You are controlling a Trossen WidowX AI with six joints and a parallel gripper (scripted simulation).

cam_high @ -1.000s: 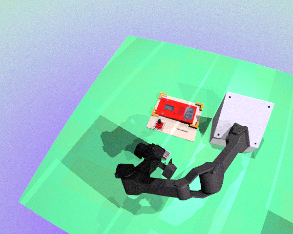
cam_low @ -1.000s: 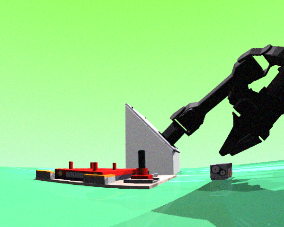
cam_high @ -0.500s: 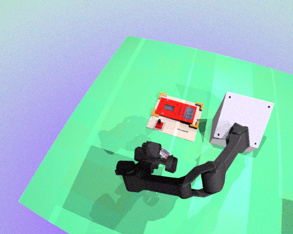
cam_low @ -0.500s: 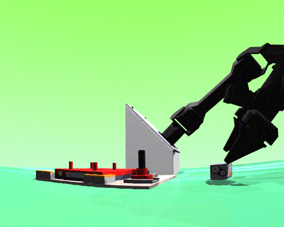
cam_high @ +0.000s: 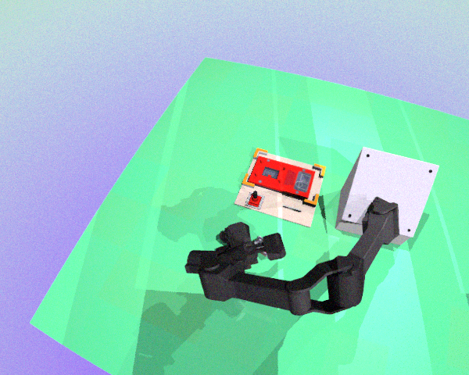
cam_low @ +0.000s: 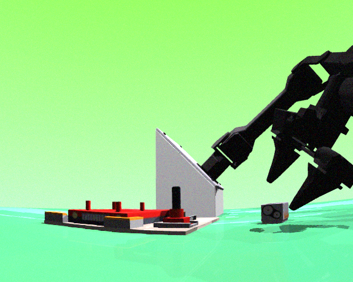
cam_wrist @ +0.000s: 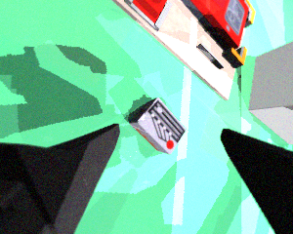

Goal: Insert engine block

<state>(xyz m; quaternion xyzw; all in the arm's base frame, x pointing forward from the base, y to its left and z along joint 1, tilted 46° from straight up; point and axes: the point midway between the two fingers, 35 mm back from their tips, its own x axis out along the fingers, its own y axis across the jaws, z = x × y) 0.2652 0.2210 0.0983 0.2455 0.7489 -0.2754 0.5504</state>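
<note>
Now: gripper tip 3 cm above the grey engine block and 1 cm to the left of it. Round my gripper tip: pale base plate 24 cm to the right, 4 cm ahead, 3 cm below.
</note>
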